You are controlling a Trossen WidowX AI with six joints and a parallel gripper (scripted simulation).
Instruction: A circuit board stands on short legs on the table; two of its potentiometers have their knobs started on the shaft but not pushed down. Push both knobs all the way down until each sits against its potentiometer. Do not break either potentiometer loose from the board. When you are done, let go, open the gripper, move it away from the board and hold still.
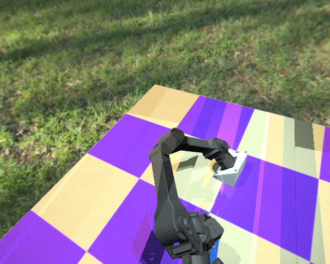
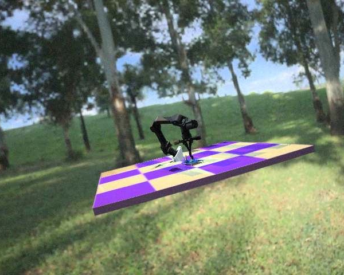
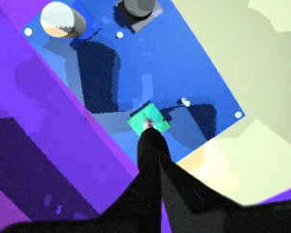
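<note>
My gripper tip is 40 mm above the green potentiometer. From my gripper tip the other things lie so: white-topped knob 90 mm behind, 10 mm to the right, 40 mm below.
</note>
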